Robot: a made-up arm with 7 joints.
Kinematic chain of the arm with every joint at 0, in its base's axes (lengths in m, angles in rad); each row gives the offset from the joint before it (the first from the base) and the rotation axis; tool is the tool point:
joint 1: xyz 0 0.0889 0 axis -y
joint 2: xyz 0 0.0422 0 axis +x
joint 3: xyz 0 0 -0.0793 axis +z
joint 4: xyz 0 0 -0.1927 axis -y
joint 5: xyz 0 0 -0.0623 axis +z
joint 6: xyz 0 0 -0.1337 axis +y
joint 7: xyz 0 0 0 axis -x
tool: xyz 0 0 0
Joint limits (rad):
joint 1: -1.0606..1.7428
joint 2: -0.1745..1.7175
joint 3: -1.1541..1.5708
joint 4: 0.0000..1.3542
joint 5: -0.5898..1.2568
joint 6: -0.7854..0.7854
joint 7: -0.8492..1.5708
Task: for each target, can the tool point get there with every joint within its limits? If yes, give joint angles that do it. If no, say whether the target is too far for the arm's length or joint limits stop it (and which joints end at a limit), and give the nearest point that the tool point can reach.
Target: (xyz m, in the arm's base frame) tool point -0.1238 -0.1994 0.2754
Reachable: no: joint limits stop it (at a limit: joint 1, joint 2, joint 4) | nearest point 0.2586 -0.0661 0.1720 | short by 0.418 m
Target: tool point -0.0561 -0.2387 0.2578
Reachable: no: joint limits stop it (at a limit: joint 1, joint 2, joint 4) | nearest point 0.2591 -0.0764 0.1585 | short by 0.368 m
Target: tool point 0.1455 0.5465 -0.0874
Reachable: yes | joints 0.3724 1.3274 -0.2842 0.5840 0.7025 0.3131 -0.4781
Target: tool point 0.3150 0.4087 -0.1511
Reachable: yes | joints 1.0380 0.4238 1.3055 0.6201 0.3080 0.0230 -0.5612
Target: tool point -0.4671 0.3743 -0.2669
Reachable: no: too far | nearest point -0.3703 0.3239 -0.2116 | short by 0.122 m
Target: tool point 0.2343 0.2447 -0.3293
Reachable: yes | joints 0.2692 0.4790 -0.4924 0.9284 0.1468 -0.0964 0.4535
